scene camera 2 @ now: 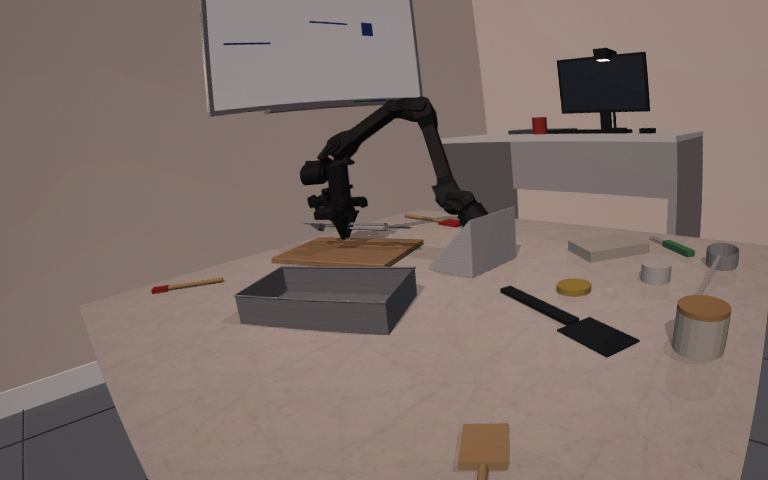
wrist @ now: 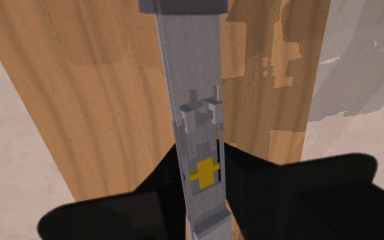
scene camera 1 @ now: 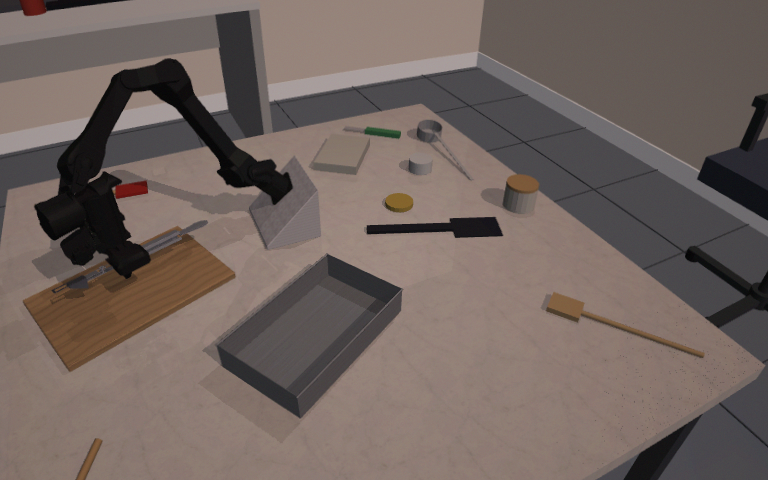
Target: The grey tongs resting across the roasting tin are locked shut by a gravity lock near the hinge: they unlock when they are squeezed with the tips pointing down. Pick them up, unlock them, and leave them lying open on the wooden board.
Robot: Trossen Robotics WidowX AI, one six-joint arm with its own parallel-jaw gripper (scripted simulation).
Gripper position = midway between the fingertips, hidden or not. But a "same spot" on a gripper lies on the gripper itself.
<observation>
my gripper: scene camera 2; wrist 194, 144; scene camera 1
lidded jar: scene camera 2 702, 322; scene camera 1 521, 191; not seen in the wrist view (out of frame)
black spatula: scene camera 2; scene camera 1; not seen in the wrist view (out of frame)
same spot on black spatula: [scene camera 1: 477, 226] = [scene camera 2: 599, 335]
same spot on my gripper: [scene camera 1: 108, 237] = [scene camera 2: 332, 198]
</observation>
